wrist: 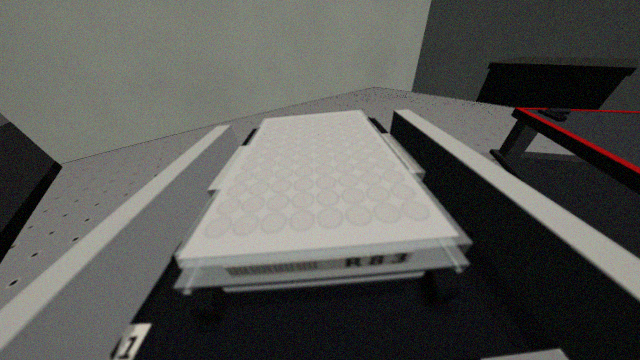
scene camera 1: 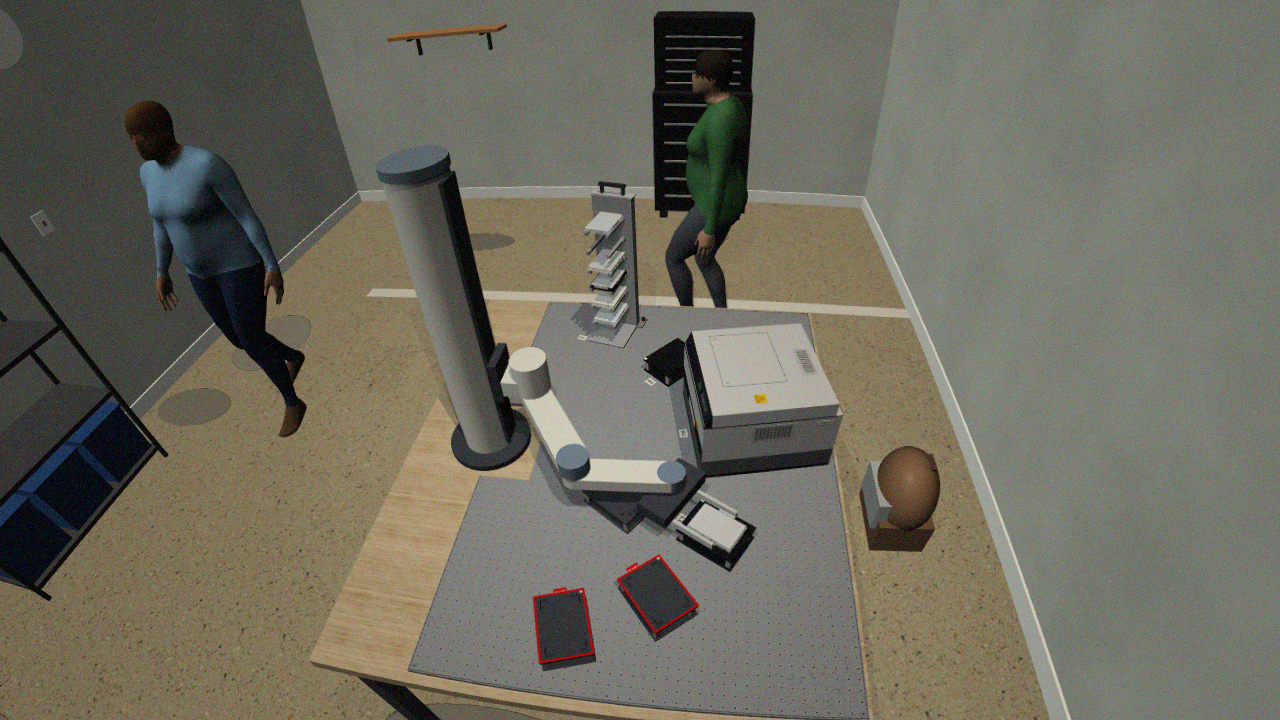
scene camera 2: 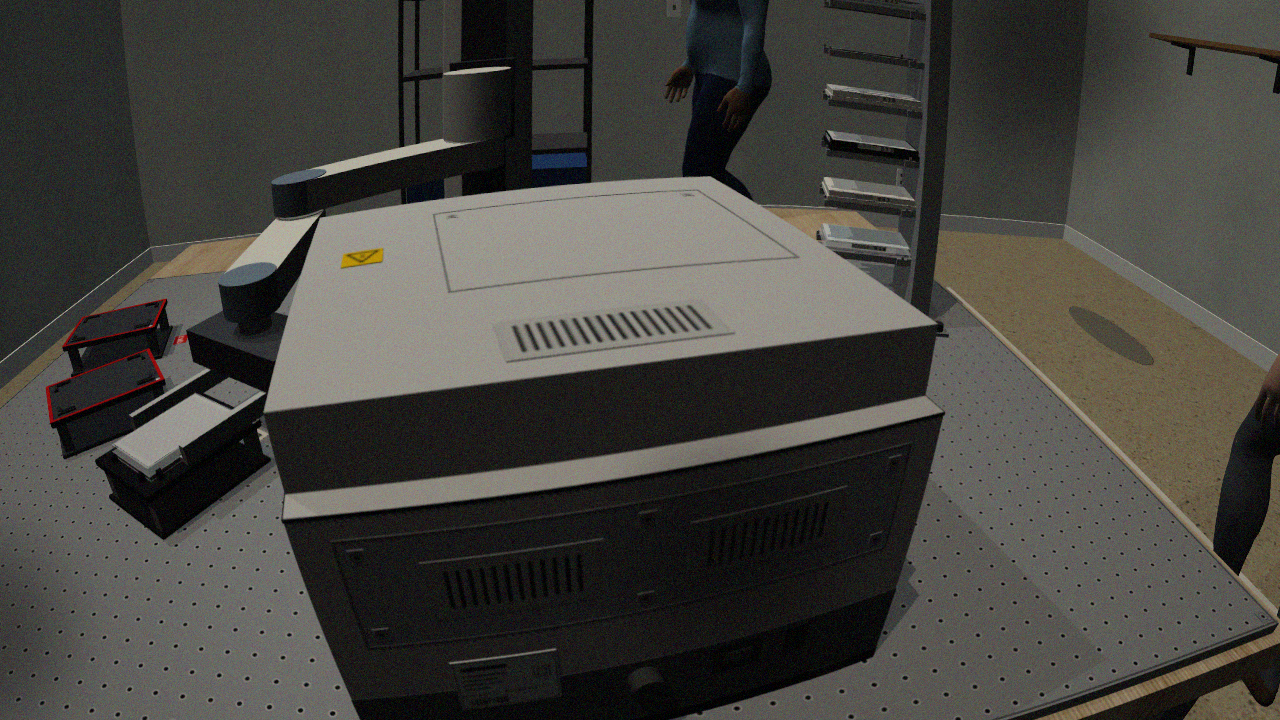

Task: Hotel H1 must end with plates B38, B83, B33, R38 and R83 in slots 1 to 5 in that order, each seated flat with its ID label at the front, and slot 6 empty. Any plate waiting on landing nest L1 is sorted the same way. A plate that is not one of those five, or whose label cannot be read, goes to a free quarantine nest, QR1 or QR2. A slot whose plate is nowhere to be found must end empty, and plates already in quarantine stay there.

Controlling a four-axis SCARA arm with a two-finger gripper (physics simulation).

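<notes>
Plate R83 [scene camera 1: 717, 526] [scene camera 2: 170, 434] [wrist: 320, 185], white with its label facing the wrist camera, is on a black nest [scene camera 2: 187, 488] [wrist: 310, 325] whose tag is cut off but ends in 1. My gripper [scene camera 1: 735, 533] [scene camera 2: 159, 437] [wrist: 313, 132] is shut on its long sides. Whether the plate still touches the nest is unclear. Hotel H1 [scene camera 1: 627, 259] [scene camera 2: 930, 179] has plates on its four lowest levels, the third from the bottom dark. The fifth level [scene camera 2: 872, 55] looks bare. A pale flat piece [scene camera 1: 604, 222] is at the top. Hotel labels are unreadable.
Two red-rimmed nests [scene camera 1: 657, 593] [scene camera 1: 563, 626] hold no visible plates. A large grey instrument [scene camera 1: 765, 376] [scene camera 2: 581, 241] stands beside the arm. A black nest [scene camera 1: 666, 360] sits between it and the hotel. Two people [scene camera 1: 201, 214] [scene camera 1: 716, 161] are beyond the bench.
</notes>
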